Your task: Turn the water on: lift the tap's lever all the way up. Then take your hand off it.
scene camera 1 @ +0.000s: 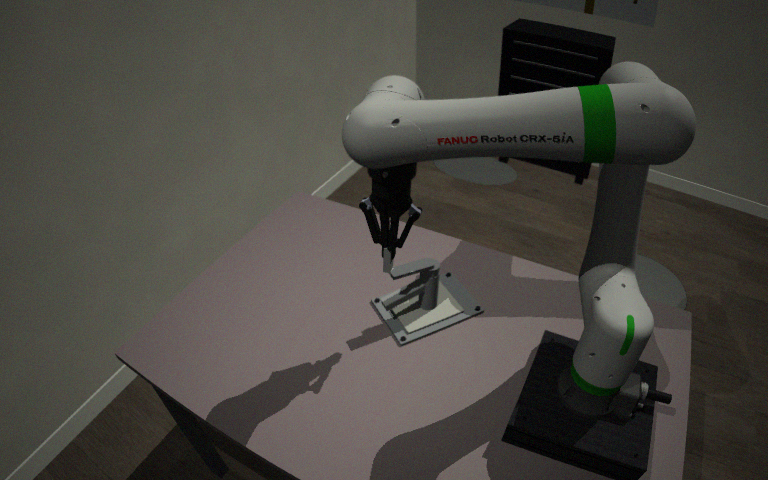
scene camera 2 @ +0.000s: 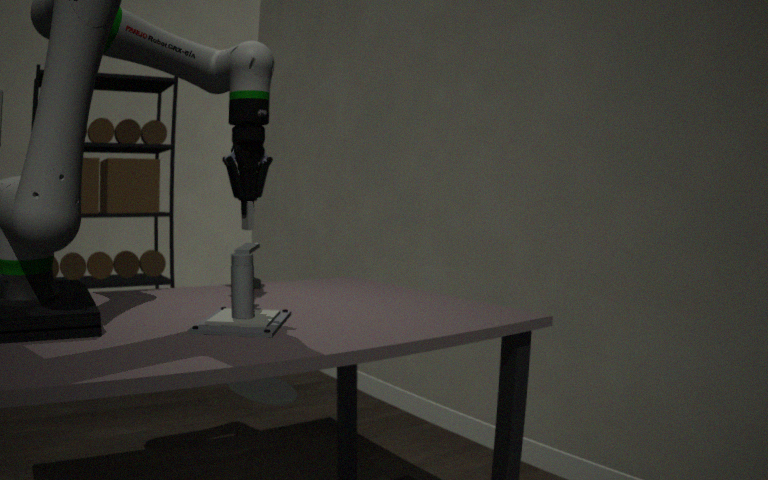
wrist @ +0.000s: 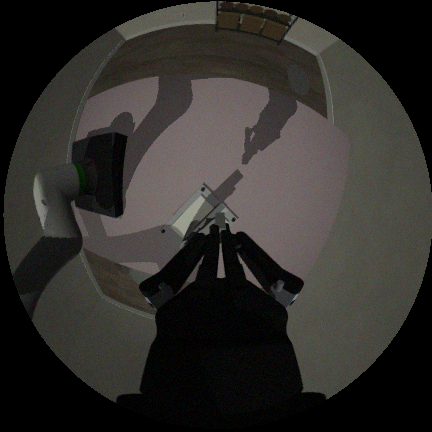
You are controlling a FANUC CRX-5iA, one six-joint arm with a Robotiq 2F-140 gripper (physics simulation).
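Seen in the pictures: gripper, fingertip midpoint: [scene camera 1: 388, 268] [scene camera 2: 247, 229] [wrist: 219, 218]; arm's base at its link origin: [scene camera 1: 588, 391] [scene camera 2: 25, 297] [wrist: 88, 176].
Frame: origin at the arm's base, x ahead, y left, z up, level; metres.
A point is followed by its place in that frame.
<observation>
The tap is a grey column [scene camera 1: 430, 293] @[x 0.430, y -0.142, z 0.014 m] [scene camera 2: 242, 288] @[x 0.431, y -0.184, z 0.019 m] upright on a screwed-down base plate [scene camera 1: 464, 292] @[x 0.369, y -0.244, z -0.052 m] [scene camera 2: 231, 330] @[x 0.375, y -0.247, z -0.052 m] [wrist: 184, 209] @[x 0.399, y -0.108, z -0.052 m]. Its flat grey lever [scene camera 1: 414, 268] @[x 0.466, y -0.121, z 0.099 m] [scene camera 2: 247, 247] @[x 0.466, y -0.140, z 0.098 m] extends from the column's top, leftward in scene camera 1; in scene camera 2 it slopes a little up above the column. How near it is to its upper stop I cannot tell. My gripper [scene camera 1: 387, 249] [scene camera 2: 247, 206] [wrist: 219, 218] @[x 0.504, y -0.062, z 0.132 m] is shut and empty, pointing down, with a pale grey piece at its tip. Scene camera 2 shows a gap between this tip and the lever below. The fingers hide part of the tap in the wrist view.
The tap stands on a pinkish table [scene camera 1: 271, 271] @[x 0.895, y -0.109, z -0.060 m] [scene camera 2: 396, 316] @[x 0.771, y -0.273, z -0.060 m] [wrist: 295, 200] @[x 0.799, y -0.026, z -0.060 m]. My arm's black base block [scene camera 1: 529, 396] @[x 0.126, y 0.060, z 0.006 m] [scene camera 2: 56, 323] @[x 0.046, y -0.151, z -0.029 m] [wrist: 119, 175] @[x 0.143, y -0.003, z -0.042 m] is on the same table. A wall [scene camera 1: 226, 113] runs beside it. A dark drawer cabinet [scene camera 1: 555, 65] and a shelf rack [scene camera 2: 174, 181] stand beyond.
</observation>
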